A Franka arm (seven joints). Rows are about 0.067 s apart.
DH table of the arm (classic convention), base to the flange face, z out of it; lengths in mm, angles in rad. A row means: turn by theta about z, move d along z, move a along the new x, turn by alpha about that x. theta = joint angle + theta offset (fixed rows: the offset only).
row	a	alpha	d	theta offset
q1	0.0	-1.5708	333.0	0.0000
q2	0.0	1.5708	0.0	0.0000
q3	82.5	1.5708	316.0	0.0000
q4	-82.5	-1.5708	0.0	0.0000
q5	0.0	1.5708	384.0	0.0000
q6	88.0	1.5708	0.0	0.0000
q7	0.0	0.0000	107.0	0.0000
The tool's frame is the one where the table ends.
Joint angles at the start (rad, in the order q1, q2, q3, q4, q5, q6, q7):
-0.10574, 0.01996, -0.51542, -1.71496, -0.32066, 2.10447, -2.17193
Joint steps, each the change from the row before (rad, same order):
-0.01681, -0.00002, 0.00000, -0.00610, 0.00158, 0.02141, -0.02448
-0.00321, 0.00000, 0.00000, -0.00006, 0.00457, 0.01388, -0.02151
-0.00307, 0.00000, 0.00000, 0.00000, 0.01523, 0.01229, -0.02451
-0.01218, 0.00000, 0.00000, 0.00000, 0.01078, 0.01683, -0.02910
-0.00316, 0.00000, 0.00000, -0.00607, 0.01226, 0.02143, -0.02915
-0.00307, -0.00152, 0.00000, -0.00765, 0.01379, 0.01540, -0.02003
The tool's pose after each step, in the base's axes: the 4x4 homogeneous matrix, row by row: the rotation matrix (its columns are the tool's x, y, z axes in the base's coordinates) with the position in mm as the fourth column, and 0 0 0 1 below. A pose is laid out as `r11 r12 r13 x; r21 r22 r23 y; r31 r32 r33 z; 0 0 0 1`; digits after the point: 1 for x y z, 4 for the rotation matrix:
-0.0696 0.9869 0.1454 477.4; 0.8835 0.1286 -0.4504 -368.0; -0.4632 0.0971 -0.8809 601.3; 0 0 0 1
-0.0848 0.9839 0.1575 477.4; 0.8788 0.1483 -0.4535 -369.4; -0.4696 0.1000 -0.8772 602.8; 0 0 0 1
-0.0984 0.9800 0.1732 477.5; 0.8777 0.1675 -0.4490 -370.4; -0.4690 0.1078 -0.8766 604.1; 0 0 0 1
-0.1097 0.9763 0.1864 474.4; 0.8732 0.1842 -0.4512 -376.0; -0.4748 0.1132 -0.8728 605.9; 0 0 0 1
-0.1295 0.9704 0.2037 474.7; 0.8681 0.2102 -0.4497 -377.1; -0.4792 0.1186 -0.8697 605.2; 0 0 0 1
-0.1400 0.9661 0.2169 474.2; 0.8671 0.2254 -0.4442 -378.0; -0.4780 0.1259 -0.8693 603.8; 0 0 0 1

